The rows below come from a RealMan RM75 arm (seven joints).
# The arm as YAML. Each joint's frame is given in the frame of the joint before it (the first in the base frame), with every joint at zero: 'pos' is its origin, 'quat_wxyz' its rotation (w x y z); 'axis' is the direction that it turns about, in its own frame. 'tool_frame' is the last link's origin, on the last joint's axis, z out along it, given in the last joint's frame.
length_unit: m
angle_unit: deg
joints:
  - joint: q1
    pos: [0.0, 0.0, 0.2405]
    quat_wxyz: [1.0, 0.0, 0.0, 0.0]
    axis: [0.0, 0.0, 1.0]
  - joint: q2
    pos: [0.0, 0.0, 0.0]
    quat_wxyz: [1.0, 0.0, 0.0, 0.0]
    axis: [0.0, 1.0, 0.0]
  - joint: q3
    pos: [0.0, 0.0, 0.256]
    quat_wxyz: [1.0, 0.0, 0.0, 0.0]
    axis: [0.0, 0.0, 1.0]
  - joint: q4
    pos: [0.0, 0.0, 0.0]
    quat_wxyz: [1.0, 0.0, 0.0, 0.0]
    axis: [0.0, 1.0, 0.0]
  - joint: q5
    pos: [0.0, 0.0, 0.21]
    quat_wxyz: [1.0, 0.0, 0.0, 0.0]
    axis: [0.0, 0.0, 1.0]
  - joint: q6
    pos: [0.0, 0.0, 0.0]
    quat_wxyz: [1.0, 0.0, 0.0, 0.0]
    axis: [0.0, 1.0, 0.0]
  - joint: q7
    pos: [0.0, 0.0, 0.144]
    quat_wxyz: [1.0, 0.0, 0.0, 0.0]
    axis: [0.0, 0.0, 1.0]
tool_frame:
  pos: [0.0, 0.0, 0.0]
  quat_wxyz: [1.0, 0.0, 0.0, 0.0]
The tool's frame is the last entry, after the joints.
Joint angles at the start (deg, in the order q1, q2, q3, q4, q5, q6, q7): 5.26, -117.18, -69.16, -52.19, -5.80, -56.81, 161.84
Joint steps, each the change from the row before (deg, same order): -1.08, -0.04, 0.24, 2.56, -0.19, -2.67, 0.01; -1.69, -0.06, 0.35, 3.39, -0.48, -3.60, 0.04; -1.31, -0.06, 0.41, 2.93, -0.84, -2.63, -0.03; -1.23, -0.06, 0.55, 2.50, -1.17, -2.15, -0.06; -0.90, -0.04, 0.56, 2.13, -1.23, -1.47, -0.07; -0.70, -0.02, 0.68, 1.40, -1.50, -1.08, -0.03; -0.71, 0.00, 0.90, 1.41, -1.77, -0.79, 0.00; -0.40, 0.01, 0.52, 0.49, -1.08, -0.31, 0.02
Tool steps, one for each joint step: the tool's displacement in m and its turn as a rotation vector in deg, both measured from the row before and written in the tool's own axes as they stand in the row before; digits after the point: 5 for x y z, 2 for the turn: -0.00224, 0.00032, -0.00126, -0.82, 0.77, 0.11; -0.00181, 0.00057, -0.00026, -1.16, 1.29, 0.09; -0.00251, -0.00066, -0.00133, -0.45, 0.66, -0.17; -0.00191, -0.00067, -0.00056, -0.21, 0.60, -0.36; -0.00246, -0.00146, -0.00152, 0.19, 0.11, -0.36; -0.00109, -0.00109, -0.00045, 0.36, 0.32, -0.49; -0.00185, -0.00130, -0.00057, 0.50, 0.02, -0.53; -0.00032, -0.00048, 0.00067, 0.28, 0.17, -0.33
